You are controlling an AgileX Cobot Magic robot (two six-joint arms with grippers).
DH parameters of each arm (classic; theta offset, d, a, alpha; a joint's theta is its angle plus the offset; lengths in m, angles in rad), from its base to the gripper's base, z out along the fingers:
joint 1: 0 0.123 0 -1.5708
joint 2: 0.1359 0 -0.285 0
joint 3: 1.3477 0 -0.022 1.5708
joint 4: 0 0.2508 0 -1.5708
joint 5: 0 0 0.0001 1.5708
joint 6: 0 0.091 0 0
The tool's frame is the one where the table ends.
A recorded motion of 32 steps. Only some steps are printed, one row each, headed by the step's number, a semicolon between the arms.
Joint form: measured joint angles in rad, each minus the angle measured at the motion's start. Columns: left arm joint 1, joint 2, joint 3, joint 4, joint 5, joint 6; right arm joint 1, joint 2, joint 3, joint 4, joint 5, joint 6.
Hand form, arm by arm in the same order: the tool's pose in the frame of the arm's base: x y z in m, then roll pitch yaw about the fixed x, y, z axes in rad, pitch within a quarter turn. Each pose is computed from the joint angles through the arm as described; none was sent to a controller.
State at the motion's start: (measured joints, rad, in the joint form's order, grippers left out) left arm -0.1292 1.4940 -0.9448 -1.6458 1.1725 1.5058; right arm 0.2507 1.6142 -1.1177 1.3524 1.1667 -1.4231
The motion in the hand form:
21: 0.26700 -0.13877 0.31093 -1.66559 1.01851 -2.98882; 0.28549 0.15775 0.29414 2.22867 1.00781 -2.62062
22: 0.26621 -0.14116 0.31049 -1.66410 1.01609 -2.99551; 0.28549 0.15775 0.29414 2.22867 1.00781 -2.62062
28: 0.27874 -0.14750 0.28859 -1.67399 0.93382 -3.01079; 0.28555 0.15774 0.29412 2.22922 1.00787 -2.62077
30: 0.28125 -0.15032 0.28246 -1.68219 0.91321 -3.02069; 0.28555 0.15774 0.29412 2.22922 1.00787 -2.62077
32: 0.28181 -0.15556 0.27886 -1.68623 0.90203 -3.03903; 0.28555 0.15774 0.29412 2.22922 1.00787 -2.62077
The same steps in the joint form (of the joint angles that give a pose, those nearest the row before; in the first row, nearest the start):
21: -0.0726 0.0000 0.0000 -0.0819 -0.0123 -0.0015; 0.0000 0.0000 0.0000 0.0156 0.0000 0.0000
22: -0.0813 0.0020 0.0000 -0.0836 -0.0123 -0.0016; 0.0000 0.0000 0.0000 0.0156 0.0000 0.0000
28: -0.0933 0.0823 0.0000 -0.1065 -0.0052 -0.0015; 0.0000 0.0000 0.0000 0.0156 -0.0007 0.0000
30: -0.1009 0.1029 0.0000 -0.1108 -0.0075 -0.0015; 0.0000 0.0000 0.0000 0.0156 -0.0007 0.0000
32: -0.1170 0.1186 -0.0044 -0.1126 -0.0075 -0.0015; 0.0000 0.0000 0.0000 0.0156 -0.0007 0.0000

